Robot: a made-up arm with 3 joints. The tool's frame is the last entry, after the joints.
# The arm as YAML. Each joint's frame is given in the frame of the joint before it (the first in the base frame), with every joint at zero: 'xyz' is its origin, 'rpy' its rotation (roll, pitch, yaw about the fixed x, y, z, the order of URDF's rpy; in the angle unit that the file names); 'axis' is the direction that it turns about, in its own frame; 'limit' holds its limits. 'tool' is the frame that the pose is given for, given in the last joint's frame.
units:
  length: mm
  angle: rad
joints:
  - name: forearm
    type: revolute
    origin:
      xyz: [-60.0, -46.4, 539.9]
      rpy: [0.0, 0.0, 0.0]
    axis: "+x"
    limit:
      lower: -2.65
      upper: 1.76
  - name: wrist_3
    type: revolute
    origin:
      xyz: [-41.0, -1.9, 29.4]
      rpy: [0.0, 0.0, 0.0]
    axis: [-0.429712, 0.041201, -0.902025]
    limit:
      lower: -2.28
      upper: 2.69
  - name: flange
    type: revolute
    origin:
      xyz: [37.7, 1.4, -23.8]
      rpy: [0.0, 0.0, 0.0]
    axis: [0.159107, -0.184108, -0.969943]
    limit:
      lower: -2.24
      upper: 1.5
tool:
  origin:
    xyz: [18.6, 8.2, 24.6]
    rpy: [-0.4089, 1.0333, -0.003]
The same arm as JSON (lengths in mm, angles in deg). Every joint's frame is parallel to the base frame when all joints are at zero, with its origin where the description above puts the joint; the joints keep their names.
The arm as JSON. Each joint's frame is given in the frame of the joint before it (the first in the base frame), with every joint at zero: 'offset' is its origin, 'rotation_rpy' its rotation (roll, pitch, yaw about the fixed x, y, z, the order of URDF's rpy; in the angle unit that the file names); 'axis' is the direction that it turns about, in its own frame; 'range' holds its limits. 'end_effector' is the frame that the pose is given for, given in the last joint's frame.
{
  "length_unit": "mm",
  "angle_unit": "deg",
  "chain": [
    {
      "id": "forearm",
      "offset": [
        -60.0,
        -46.4,
        539.9
      ],
      "rotation_rpy": [
        0.0,
        0.0,
        0.0
      ],
      "axis": [
        1.0,
        0.0,
        0.0
      ],
      "range": [
        -151.83,
        100.84
      ]
    },
    {
      "id": "wrist_3",
      "offset": [
        -41.0,
        -1.9,
        29.4
      ],
      "rotation_rpy": [
        0.0,
        0.0,
        0.0
      ],
      "axis": [
        -0.429712,
        0.041201,
        -0.902025
      ],
      "range": [
        -130.63,
        154.13
      ]
    },
    {
      "id": "flange",
      "offset": [
        37.7,
        1.4,
        -23.8
      ],
      "rotation_rpy": [
        0.0,
        0.0,
        0.0
      ],
      "axis": [
        0.159107,
        -0.184108,
        -0.969943
      ],
      "range": [
        -128.34,
        85.94
      ]
    }
  ],
  "end_effector": {
    "offset": [
      18.6,
      8.2,
      24.6
    ],
    "rotation_rpy": [
      -23.43,
      59.2,
      -0.17
    ]
  }
}

